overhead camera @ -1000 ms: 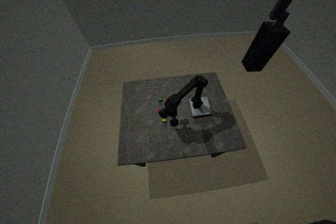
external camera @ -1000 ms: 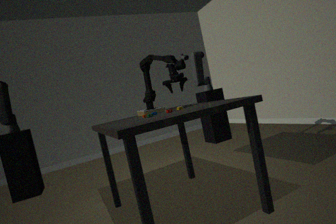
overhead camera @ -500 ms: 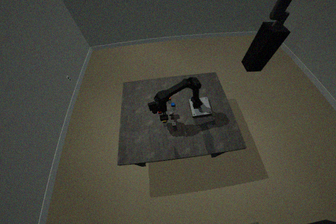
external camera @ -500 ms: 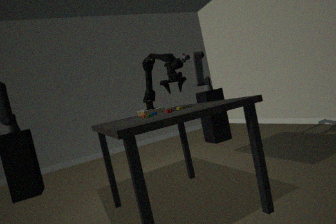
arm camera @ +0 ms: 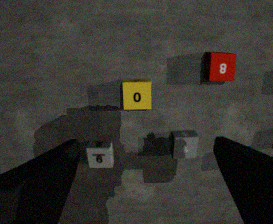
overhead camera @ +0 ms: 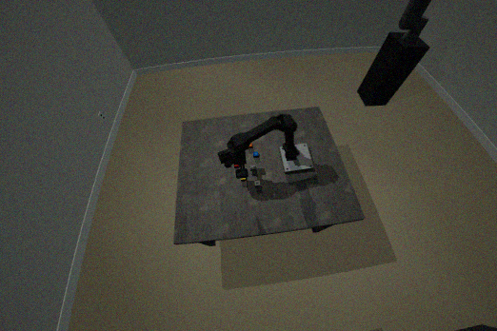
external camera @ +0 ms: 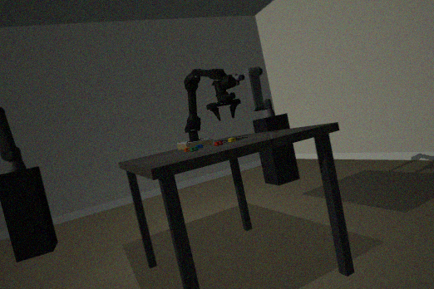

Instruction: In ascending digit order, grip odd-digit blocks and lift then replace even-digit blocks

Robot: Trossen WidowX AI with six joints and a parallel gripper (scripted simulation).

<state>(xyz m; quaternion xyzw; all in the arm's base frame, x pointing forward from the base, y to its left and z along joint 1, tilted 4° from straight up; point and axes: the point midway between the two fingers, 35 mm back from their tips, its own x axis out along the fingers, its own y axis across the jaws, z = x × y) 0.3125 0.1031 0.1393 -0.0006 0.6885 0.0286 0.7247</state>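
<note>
Right now the yellow block is 1 cm to the left of my gripper tip and 11 cm below it. Round my gripper tip: red block (4 cm ahead, 9 cm to the right, 11 cm below); then white block (9 cm behind, 5 cm to the left, 11 cm below); then grey block (7 cm behind, 6 cm to the right, 11 cm below).
</note>
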